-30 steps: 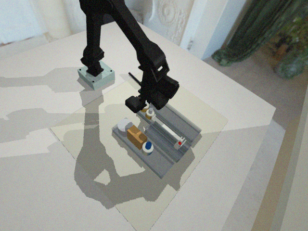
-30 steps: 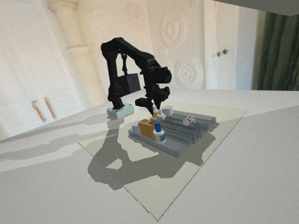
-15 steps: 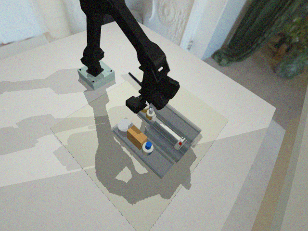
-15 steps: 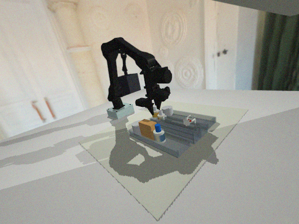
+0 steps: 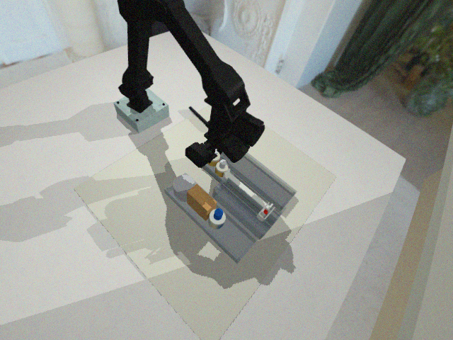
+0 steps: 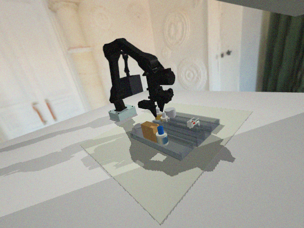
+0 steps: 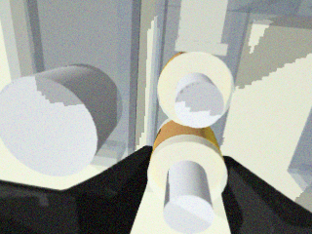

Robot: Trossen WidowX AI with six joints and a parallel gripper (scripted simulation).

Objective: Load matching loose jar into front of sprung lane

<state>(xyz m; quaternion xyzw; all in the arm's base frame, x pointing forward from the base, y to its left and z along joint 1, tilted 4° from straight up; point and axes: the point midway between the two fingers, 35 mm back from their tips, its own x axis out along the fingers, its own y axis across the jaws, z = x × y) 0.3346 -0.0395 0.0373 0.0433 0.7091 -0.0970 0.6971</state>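
Now: gripper tip 13 cm short of the grey sprung lane, 5 cm to the left of it and 3 cm above it. From my gripper tip the other things lie so: blue-capped jar (11 cm ahead, 15 cm to the right); then orange-brown box (5 cm ahead, 14 cm to the right, 1 cm below); then white pusher plate (14 cm ahead, 6 cm to the right).
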